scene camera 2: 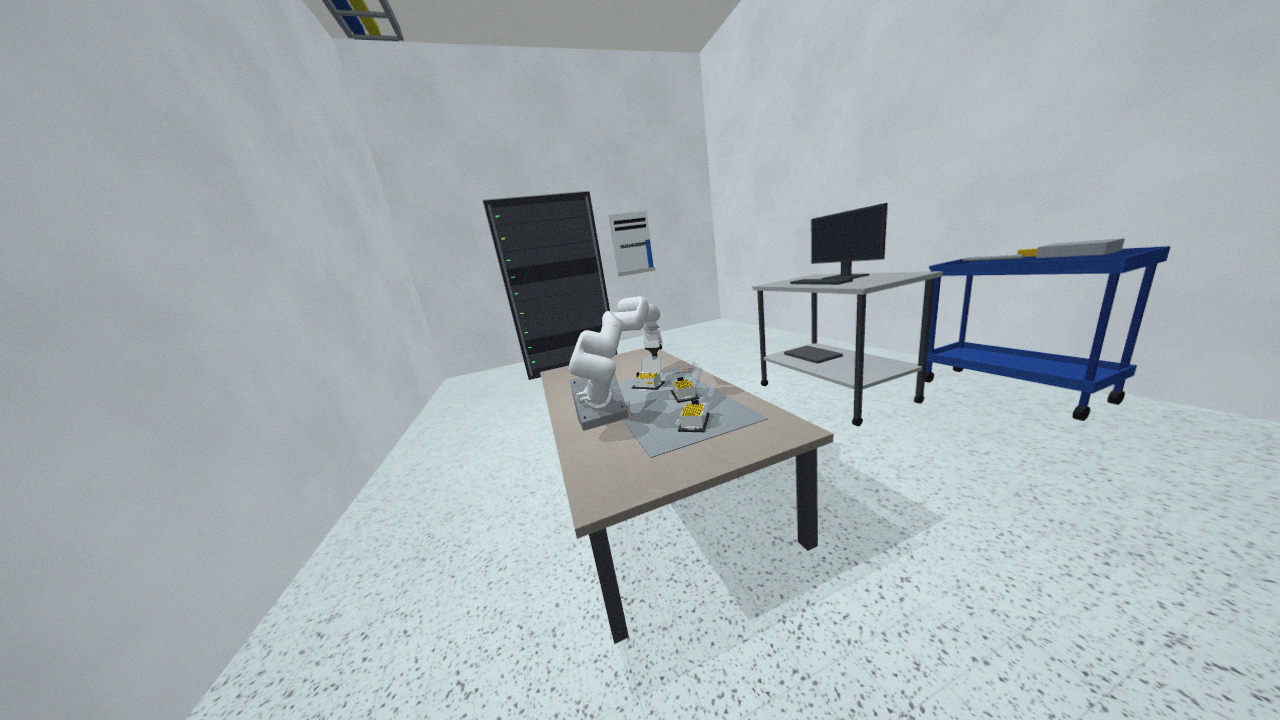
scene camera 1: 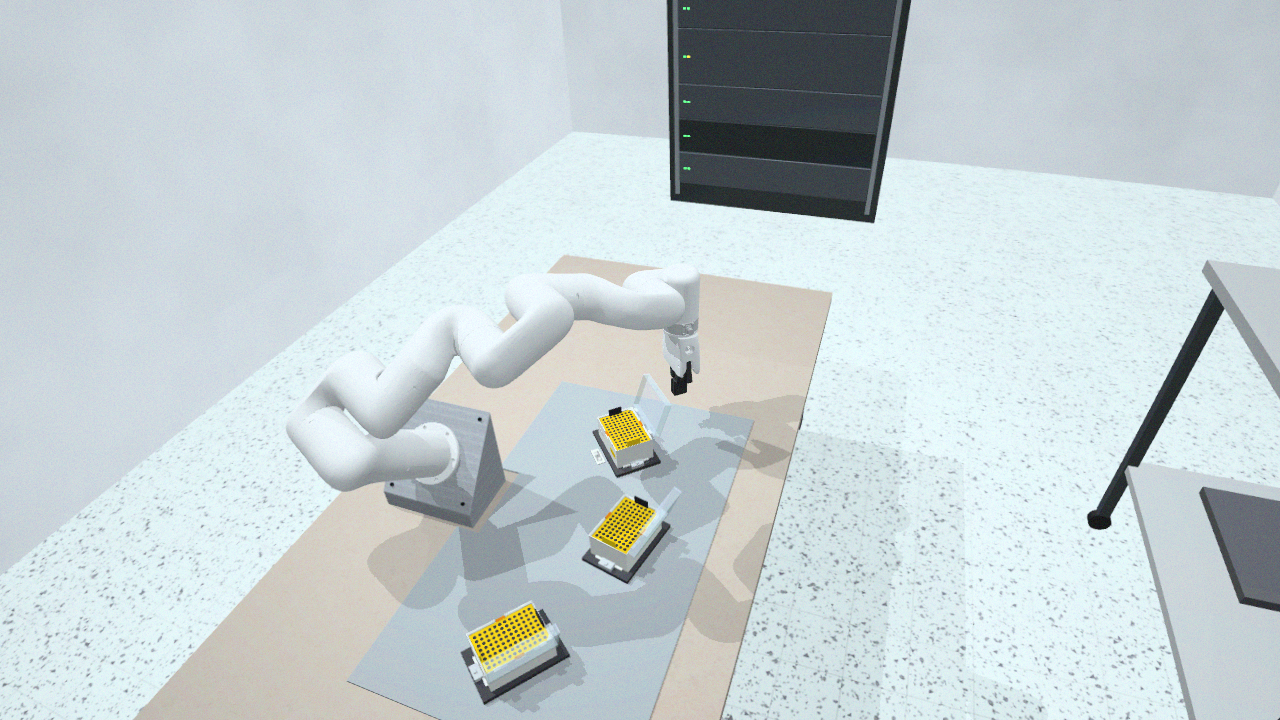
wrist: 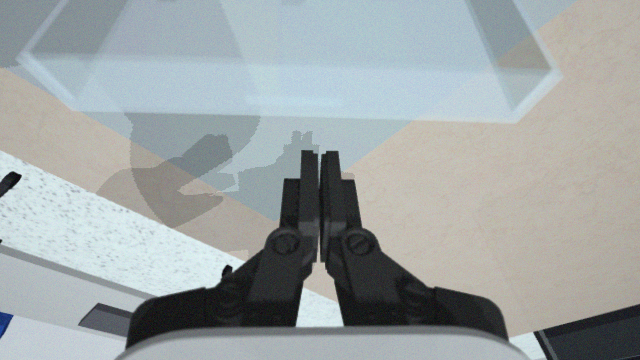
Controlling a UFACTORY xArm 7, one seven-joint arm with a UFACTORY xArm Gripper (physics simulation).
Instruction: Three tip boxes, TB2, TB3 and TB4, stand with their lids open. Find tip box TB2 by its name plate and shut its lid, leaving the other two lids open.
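Frame: origin at the arm's base, x ahead, y left, z up, level; metres.
Where they show: gripper, between the fingertips: (scene camera 2: 655, 359) (scene camera 1: 678, 392) (wrist: 318, 173); arm's base, origin of its link: (scene camera 2: 597, 395) (scene camera 1: 433, 453).
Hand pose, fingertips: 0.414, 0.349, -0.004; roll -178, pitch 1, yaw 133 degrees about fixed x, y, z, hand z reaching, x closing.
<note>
Each offset is from my fingertips to the centre of the thing, as dx, dy, dz. Level surfaces: height alone.
Three white tip boxes with yellow tip racks stand with clear lids open: a far box {-0.103, -0.107, -0.076} (scene camera 1: 625, 431) (scene camera 2: 648, 380), a middle box {+0.008, -0.347, -0.045} (scene camera 1: 626, 525) (scene camera 2: 683, 386) and a near box {-0.083, -0.631, -0.045} (scene camera 1: 511, 638) (scene camera 2: 693, 415). Their name plates are too small to read. The far box's lid {-0.046, -0.053, -0.004} (scene camera 1: 656, 404) (wrist: 300, 90) stands up on the side near the gripper; its outer edge spans the top of the wrist view. My gripper (scene camera 1: 679, 389) (scene camera 2: 654, 353) (wrist: 318, 173) is shut and empty, pointing down, beyond the far box and a little above its raised lid. Any contact with the lid does not show.
The boxes stand on a grey mat {dz -0.110} (scene camera 1: 393, 660) (scene camera 2: 657, 447) on the tan table {dz -0.112} (scene camera 1: 769, 326) (scene camera 2: 617, 488). The arm's grey base (scene camera 1: 474, 488) (scene camera 2: 586, 413) is beside the mat. A dark server rack (scene camera 1: 672, 107) stands beyond the table.
</note>
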